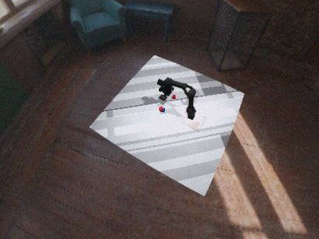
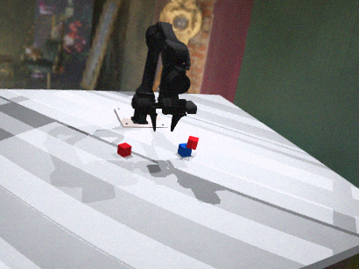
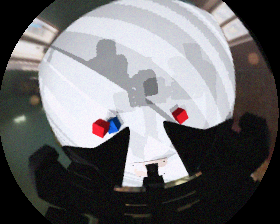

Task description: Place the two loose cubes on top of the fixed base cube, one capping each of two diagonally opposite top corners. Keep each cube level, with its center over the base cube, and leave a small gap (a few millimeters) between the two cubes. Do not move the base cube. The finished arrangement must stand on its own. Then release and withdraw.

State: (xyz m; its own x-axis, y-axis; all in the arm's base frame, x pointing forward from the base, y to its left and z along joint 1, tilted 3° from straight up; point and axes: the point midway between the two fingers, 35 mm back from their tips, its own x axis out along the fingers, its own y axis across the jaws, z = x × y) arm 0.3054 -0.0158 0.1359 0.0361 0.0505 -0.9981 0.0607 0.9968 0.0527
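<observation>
The blue base cube lies 20 mm behind my gripper tip, 100 mm to the left of it and 80 mm below it.
</observation>
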